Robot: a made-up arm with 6 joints.
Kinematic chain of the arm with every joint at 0, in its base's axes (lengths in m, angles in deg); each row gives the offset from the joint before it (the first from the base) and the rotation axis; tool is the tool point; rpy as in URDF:
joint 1: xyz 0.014 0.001 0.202 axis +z
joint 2: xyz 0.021 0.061 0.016 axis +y
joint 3: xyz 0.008 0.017 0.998 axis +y
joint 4: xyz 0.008 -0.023 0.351 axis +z
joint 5: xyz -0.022 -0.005 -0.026 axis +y
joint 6: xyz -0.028 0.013 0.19 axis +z
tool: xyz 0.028 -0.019 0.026 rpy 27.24 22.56 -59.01
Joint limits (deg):
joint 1: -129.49..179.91
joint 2: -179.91..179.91
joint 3: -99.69..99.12
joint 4: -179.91..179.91
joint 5: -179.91..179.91
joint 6: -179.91..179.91
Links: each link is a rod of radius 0.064 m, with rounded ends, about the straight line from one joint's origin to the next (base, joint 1, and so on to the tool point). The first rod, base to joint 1, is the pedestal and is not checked.
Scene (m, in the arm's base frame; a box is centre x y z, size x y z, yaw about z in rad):
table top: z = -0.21
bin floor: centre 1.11 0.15 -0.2 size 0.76 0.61 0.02 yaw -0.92
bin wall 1: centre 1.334 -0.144 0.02 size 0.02 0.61 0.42 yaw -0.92
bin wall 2: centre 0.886 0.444 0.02 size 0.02 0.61 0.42 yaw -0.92
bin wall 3: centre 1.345 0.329 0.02 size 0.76 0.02 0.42 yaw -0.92
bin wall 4: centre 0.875 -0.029 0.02 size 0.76 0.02 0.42 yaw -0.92
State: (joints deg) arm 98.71 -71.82 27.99 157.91 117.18 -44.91
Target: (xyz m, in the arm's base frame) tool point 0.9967 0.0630 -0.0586
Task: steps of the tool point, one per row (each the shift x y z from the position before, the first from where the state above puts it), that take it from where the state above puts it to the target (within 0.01 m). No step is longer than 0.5 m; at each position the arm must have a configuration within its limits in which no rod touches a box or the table.
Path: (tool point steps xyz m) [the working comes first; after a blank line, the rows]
Joints at the target: 0.51 73.92 99.12 151.51 0.73 -62.15
Straight joint move there: clear.

1: -0.2111 0.1433 0.3614
2: -0.1338 0.2986 0.3177
3: 0.0032 0.4044 0.2209
4: 0.1644 0.4243 0.0822
5: 0.2986 0.3463 -0.0755
6: 0.3594 0.1945 -0.2221
7: 0.3239 0.0168 -0.3284
8: 0.2046 -0.1314 -0.3757
9: 0.0432 -0.2111 -0.3595
10: -0.1074 -0.2130 -0.2902

